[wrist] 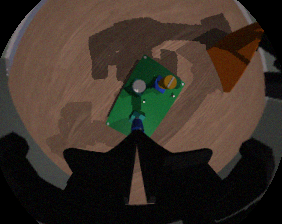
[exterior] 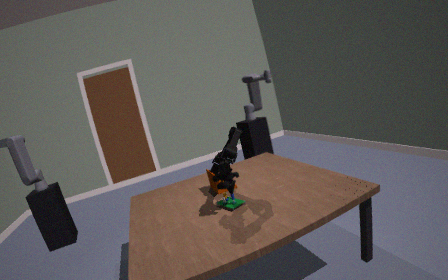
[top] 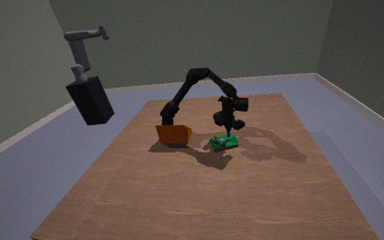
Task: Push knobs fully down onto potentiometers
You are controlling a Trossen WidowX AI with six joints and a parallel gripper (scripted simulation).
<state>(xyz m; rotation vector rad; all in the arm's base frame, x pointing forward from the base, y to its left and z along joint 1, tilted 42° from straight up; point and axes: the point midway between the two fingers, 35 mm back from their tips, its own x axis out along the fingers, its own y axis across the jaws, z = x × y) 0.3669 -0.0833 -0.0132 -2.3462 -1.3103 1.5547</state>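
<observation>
My gripper tip is 10 mm above the blue knob.
</observation>
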